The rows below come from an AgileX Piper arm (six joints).
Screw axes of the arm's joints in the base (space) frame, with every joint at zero. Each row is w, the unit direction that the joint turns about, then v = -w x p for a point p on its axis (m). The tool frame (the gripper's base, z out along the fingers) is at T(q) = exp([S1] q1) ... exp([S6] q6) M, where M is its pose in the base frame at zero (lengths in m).
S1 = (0, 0, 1, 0.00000, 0.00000, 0.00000)
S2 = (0, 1, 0, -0.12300, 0.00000, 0.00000)
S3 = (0, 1, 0, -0.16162, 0.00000, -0.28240)
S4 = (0.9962, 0, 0.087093, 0.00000, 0.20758, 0.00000)
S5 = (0, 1, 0, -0.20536, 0.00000, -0.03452)
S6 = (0.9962, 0, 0.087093, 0.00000, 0.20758, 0.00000)
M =
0.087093 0 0.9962 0.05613
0 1 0 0.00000
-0.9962 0 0.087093 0.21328
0 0 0 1
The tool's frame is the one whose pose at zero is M.
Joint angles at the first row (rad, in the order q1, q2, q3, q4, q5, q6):
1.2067, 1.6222, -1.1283, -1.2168, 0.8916, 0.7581
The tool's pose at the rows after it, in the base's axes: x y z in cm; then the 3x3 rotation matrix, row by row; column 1 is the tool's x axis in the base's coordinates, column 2 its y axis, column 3 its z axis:
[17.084, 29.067, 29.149], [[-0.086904, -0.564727, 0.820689], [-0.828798, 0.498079, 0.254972], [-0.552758, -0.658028, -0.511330]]
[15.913, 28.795, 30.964], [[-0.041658, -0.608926, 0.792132], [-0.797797, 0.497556, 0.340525], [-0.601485, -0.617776, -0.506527]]
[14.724, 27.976, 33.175], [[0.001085, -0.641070, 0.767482], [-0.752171, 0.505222, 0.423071], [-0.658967, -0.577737, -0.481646]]
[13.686, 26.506, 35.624], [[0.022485, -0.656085, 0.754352], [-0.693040, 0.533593, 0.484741], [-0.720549, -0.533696, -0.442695]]
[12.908, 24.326, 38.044], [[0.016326, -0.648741, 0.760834], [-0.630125, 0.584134, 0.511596], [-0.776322, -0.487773, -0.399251]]
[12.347, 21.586, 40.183], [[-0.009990, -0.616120, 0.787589], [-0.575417, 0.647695, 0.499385], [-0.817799, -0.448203, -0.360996]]
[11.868, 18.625, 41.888], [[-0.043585, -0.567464, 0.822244], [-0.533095, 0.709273, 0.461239], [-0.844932, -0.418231, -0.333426]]
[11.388, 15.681, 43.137], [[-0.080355, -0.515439, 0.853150], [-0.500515, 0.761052, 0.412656], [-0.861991, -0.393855, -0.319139]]
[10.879, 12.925, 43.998], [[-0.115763, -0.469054, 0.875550], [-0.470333, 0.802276, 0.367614], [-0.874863, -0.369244, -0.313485]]
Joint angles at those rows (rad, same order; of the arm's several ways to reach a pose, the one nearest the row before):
1.2257, 1.5813, -1.1374, -1.1605, 0.8452, 0.7140
1.2442, 1.5222, -1.1427, -1.1092, 0.7979, 0.6658
1.2603, 1.4481, -1.1443, -1.0647, 0.7584, 0.6256
1.2713, 1.3638, -1.1463, -1.0263, 0.7416, 0.6028
1.2754, 1.2735, -1.1484, -0.9997, 0.7590, 0.5995
1.2757, 1.1830, -1.1504, -0.9902, 0.8147, 0.6076
1.2757, 1.0976, -1.1524, -0.9920, 0.8938, 0.6142
1.2757, 1.0192, -1.1540, -0.9941, 0.9802, 0.6122
1.2757, 0.9474, -1.1541, -0.9938, 1.0592, 0.6067

